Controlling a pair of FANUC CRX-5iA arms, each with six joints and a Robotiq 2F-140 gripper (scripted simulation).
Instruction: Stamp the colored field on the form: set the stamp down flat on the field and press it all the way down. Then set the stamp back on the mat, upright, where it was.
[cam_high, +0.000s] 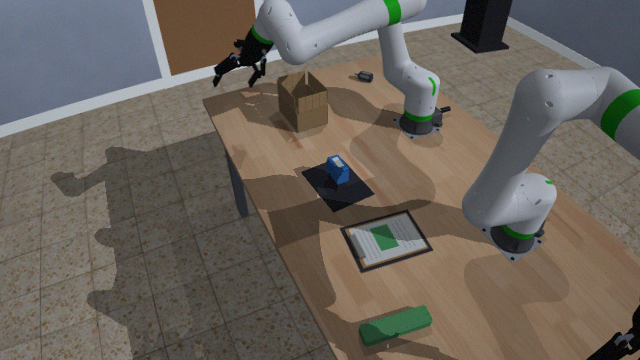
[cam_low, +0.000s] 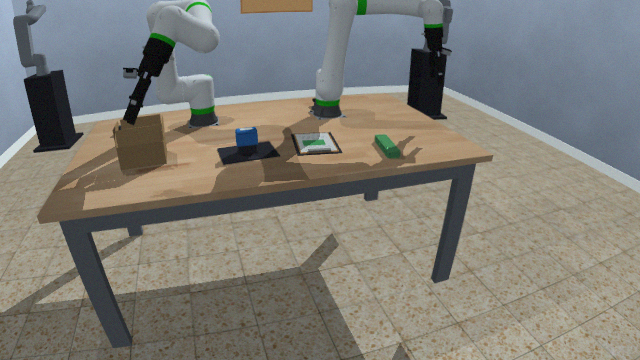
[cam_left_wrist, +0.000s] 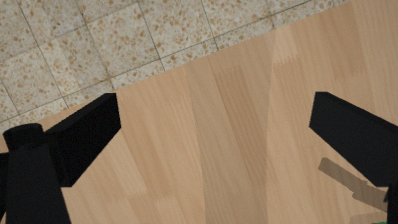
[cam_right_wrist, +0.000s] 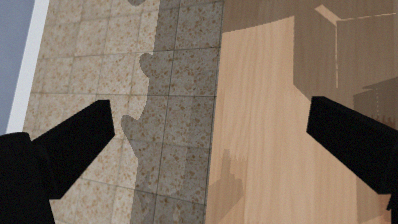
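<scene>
The blue stamp lies 39 cm to the left of my right hand, 27 cm behind it and 21 cm below it. The rest, counted from my right hand: dark mat 39 cm to the left, 27 cm behind, 26 cm below; green case 96 cm to the left, 25 cm below, 21 cm behind.
</scene>
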